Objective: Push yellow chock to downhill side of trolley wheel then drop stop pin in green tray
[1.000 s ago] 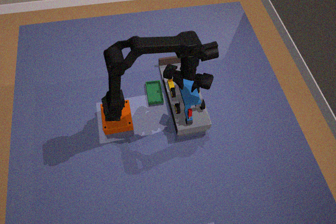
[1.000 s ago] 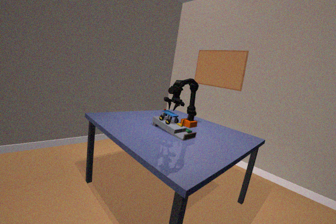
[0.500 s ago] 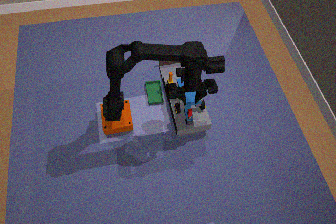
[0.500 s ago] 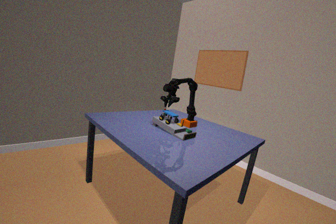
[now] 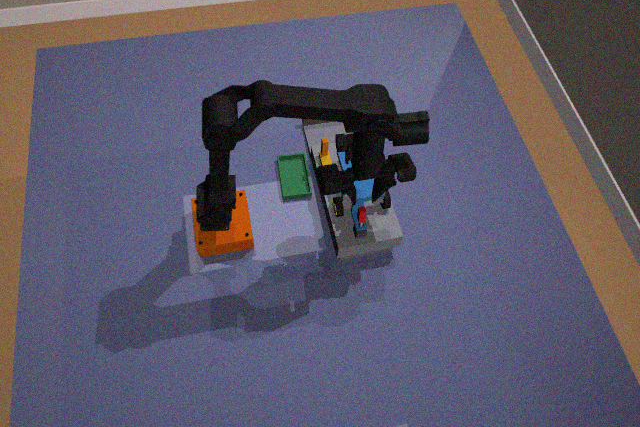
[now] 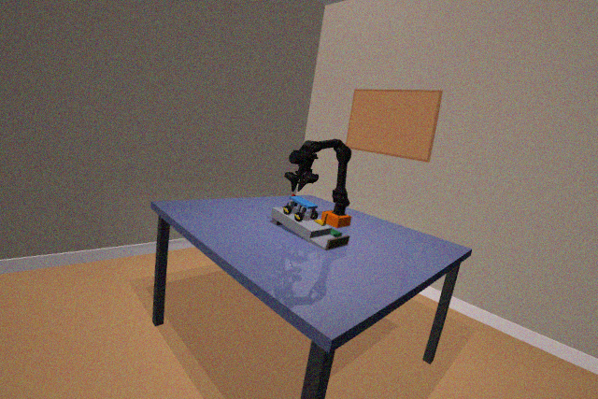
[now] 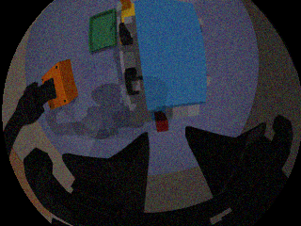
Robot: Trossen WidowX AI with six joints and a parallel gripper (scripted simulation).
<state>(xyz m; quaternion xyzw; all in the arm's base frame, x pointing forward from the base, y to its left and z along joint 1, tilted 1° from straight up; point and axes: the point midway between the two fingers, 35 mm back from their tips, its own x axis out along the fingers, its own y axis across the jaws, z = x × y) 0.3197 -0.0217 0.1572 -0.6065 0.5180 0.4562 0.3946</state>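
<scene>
Right now my gripper tip is 2 cm to the left of the red-headed stop pin and 6 cm above it. Also, from my gripper tip: brown bar (3 cm behind, 33 cm to the left, 16 cm below); then green tray (14 cm behind, 16 cm to the left, 19 cm below); then blue trolley (1 cm ahead, 8 cm to the left, 8 cm below).
</scene>
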